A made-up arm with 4 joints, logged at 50 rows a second.
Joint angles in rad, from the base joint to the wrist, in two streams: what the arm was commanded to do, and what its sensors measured. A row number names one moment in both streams.
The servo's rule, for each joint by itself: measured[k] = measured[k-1] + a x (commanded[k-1-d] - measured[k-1]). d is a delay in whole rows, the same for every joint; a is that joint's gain. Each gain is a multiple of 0.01, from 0.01 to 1. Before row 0 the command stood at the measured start. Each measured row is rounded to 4 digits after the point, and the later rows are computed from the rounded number. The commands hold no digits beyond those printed.
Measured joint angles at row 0:
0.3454, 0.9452, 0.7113, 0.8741
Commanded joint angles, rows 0 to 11:
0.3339, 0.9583, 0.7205, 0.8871
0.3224, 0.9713, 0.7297, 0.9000
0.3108, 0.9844, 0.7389, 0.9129
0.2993, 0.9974, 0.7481, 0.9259
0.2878, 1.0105, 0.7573, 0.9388
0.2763, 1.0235, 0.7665, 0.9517
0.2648, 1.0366, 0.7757, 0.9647
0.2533, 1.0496, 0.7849, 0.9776
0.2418, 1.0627, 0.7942, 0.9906
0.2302, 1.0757, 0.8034, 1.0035
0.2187, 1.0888, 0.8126, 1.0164
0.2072, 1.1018, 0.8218, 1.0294
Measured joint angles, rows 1 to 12:
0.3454, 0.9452, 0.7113, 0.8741
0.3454, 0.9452, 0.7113, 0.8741
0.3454, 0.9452, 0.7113, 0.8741
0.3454, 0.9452, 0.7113, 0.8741
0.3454, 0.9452, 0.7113, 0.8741
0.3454, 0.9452, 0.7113, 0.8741
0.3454, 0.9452, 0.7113, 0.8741
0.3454, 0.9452, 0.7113, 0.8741
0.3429, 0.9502, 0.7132, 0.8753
0.3384, 0.9582, 0.7167, 0.8775
0.3323, 0.9682, 0.7214, 0.8807
0.3250, 0.9793, 0.7270, 0.8848
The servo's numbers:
d 8
a 0.22 0.38 0.21 0.09

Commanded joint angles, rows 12 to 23:
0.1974, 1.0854, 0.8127, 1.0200
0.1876, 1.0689, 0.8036, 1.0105
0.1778, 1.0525, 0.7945, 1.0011
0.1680, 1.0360, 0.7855, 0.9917
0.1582, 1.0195, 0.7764, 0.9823
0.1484, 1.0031, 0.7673, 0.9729
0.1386, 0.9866, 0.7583, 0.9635
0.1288, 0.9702, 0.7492, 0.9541
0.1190, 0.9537, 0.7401, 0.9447
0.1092, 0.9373, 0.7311, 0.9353
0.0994, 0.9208, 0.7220, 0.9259
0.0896, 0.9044, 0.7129, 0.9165
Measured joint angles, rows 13 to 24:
0.3168, 0.9912, 0.7334, 0.8897
0.3079, 1.0035, 0.7404, 0.8953
0.2984, 1.0161, 0.7478, 0.9015
0.2885, 1.0288, 0.7556, 0.9083
0.2782, 1.0417, 0.7637, 0.9157
0.2676, 1.0546, 0.7720, 0.9236
0.2568, 1.0676, 0.7805, 0.9320
0.2459, 1.0806, 0.7892, 0.9408
0.2352, 1.0824, 0.7941, 0.9479
0.2247, 1.0773, 0.7961, 0.9535
0.2144, 1.0679, 0.7958, 0.9578
0.2042, 1.0558, 0.7936, 0.9609

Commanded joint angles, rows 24 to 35:
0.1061, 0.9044, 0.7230, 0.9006
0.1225, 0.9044, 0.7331, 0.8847
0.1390, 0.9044, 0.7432, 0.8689
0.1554, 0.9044, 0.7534, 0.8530
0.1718, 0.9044, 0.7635, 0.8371
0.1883, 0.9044, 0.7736, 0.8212
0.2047, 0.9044, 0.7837, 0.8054
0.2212, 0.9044, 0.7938, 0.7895
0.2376, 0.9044, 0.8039, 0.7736
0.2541, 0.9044, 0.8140, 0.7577
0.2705, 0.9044, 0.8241, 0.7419
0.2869, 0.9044, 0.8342, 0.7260
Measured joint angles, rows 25 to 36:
0.1941, 1.0420, 0.7900, 0.9628
0.1840, 1.0272, 0.7852, 0.9637
0.1740, 1.0118, 0.7796, 0.9637
0.1641, 0.9960, 0.7732, 0.9628
0.1542, 0.9799, 0.7662, 0.9612
0.1443, 0.9637, 0.7588, 0.9589
0.1344, 0.9474, 0.7511, 0.9559
0.1245, 0.9311, 0.7431, 0.9524
0.1205, 0.9210, 0.7389, 0.9477
0.1209, 0.9147, 0.7377, 0.9420
0.1249, 0.9108, 0.7389, 0.9354
0.1316, 0.9084, 0.7419, 0.9280

